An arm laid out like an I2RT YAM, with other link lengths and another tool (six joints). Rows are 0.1 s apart.
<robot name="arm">
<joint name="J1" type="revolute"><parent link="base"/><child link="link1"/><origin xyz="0 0 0.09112" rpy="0 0 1.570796"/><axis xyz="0 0 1"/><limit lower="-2.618" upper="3.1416"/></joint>
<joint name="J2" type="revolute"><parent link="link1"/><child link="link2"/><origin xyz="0.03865 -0.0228 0.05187" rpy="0 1.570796 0"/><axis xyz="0 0 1"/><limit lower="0" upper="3.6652"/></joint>
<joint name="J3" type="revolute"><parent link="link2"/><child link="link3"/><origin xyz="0 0.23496 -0.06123" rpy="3.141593 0 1.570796"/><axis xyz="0 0 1"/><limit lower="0" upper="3.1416"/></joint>
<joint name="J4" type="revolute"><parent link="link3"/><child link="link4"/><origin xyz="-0.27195 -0.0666 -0.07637"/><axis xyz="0 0 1"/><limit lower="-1.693" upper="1.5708"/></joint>
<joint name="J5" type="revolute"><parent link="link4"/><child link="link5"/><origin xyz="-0.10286 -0.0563 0.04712" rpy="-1.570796 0 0"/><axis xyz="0 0 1"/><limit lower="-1.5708" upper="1.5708"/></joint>
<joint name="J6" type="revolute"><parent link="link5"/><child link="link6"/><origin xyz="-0.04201 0 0.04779" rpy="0 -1.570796 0"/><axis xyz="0 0 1"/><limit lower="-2.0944" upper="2.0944"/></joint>
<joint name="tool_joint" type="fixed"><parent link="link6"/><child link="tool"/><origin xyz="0.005 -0.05 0.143" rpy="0 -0.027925 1.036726"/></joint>
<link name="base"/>
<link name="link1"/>
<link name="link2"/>
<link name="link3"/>
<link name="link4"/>
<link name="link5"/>
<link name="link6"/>
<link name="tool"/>
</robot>
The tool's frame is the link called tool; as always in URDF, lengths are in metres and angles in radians.
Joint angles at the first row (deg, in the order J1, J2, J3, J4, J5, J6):
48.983, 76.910, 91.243, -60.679, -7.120, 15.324
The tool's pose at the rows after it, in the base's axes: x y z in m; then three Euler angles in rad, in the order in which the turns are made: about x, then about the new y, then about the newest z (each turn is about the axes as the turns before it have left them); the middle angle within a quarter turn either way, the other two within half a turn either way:
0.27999 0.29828 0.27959 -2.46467 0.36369 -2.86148
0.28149 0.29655 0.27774 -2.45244 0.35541 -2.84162
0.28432 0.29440 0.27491 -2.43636 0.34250 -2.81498
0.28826 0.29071 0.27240 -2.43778 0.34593 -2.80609
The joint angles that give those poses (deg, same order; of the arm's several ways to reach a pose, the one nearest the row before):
48.553, 77.210, 91.160, -61.590, -8.485, 15.274
47.533, 76.790, 90.376, -60.997, -9.932, 15.938
46.011, 76.477, 89.498, -60.255, -12.064, 16.698
45.059, 76.293, 88.836, -59.872, -12.506, 16.476

